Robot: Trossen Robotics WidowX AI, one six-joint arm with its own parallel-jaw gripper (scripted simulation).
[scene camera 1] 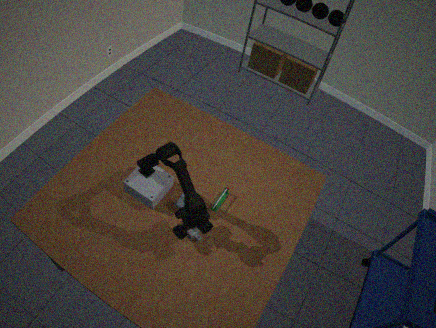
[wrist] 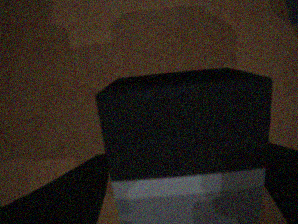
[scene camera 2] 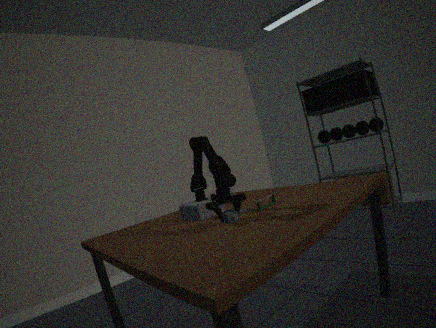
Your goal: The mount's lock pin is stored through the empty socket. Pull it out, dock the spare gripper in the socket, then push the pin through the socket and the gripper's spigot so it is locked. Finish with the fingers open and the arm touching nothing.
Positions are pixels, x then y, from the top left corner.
Labels:
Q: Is my gripper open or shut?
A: Open.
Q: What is my gripper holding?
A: Nothing.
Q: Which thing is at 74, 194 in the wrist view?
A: My gripper.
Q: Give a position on a spare gripper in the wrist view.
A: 199, 139

